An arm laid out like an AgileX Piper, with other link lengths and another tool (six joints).
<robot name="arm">
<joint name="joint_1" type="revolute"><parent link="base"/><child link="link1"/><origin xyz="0 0 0.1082" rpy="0 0 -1.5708"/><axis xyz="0 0 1"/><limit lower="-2.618" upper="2.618"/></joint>
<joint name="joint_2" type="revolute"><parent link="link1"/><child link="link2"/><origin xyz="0 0 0" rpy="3.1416 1.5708 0"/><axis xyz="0 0 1"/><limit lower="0" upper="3.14"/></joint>
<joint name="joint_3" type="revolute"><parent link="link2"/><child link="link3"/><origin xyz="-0.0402 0.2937 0" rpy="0 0 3.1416"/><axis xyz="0 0 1"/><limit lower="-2.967" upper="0"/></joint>
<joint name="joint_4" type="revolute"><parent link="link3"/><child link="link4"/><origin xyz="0.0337 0.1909 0" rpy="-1.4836 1.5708 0"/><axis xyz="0 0 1"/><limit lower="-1.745" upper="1.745"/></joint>
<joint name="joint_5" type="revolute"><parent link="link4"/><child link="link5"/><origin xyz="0 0 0" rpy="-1.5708 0 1.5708"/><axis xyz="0 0 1"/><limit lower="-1.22" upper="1.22"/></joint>
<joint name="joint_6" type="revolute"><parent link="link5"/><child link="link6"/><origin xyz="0 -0.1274 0" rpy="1.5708 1.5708 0"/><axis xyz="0 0 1"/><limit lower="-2.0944" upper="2.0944"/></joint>
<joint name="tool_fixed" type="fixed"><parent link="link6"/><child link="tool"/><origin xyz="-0.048 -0.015 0.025" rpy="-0.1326 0 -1.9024"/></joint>
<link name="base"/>
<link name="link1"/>
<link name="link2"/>
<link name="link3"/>
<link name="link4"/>
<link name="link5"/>
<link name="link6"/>
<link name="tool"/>
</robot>
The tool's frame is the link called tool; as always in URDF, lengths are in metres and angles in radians.
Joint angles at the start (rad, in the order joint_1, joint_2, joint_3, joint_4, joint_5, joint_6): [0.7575 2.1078 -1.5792 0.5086 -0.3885 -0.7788]
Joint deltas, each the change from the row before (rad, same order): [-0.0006 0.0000 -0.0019 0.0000 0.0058 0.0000]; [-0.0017 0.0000 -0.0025 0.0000 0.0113 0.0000]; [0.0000 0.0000 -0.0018 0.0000 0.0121 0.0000]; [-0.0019 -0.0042 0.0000 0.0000 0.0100 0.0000]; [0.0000 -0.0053 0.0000 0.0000 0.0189 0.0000]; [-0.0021 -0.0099 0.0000 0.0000 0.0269 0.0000]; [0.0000 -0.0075 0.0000 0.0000 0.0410 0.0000]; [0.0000 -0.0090 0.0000 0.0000 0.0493 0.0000]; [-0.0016 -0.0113 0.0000 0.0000 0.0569 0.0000]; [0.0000 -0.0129 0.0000 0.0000 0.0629 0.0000]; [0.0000 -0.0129 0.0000 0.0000 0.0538 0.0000]
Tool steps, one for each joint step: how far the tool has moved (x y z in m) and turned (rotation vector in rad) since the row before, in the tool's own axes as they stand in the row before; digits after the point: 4 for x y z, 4 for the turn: [0.0000 -0.0002 0.0000 0.0036 -0.0015 0.0002]; [-0.0006 -0.0003 0.0000 0.0073 -0.0041 0.0001]; [-0.0003 -0.0013 -0.0004 0.0098 -0.0040 -0.0002]; [0.0004 0.0009 -0.0008 0.0050 -0.0023 0.0006]; [0.0008 -0.0007 -0.0017 0.0139 -0.0042 0.0003]; [0.0014 0.0007 -0.0025 0.0167 -0.0054 0.0011]; [0.0001 -0.0029 -0.0031 0.0324 -0.0122 -0.0006]; [0.0001 -0.0035 -0.0039 0.0390 -0.0146 -0.0009]; [-0.0001 -0.0032 -0.0047 0.0433 -0.0170 -0.0009]; [0.0004 -0.0043 -0.0057 0.0490 -0.0173 -0.0015]; [0.0009 -0.0033 -0.0055 0.0409 -0.0132 -0.0013]
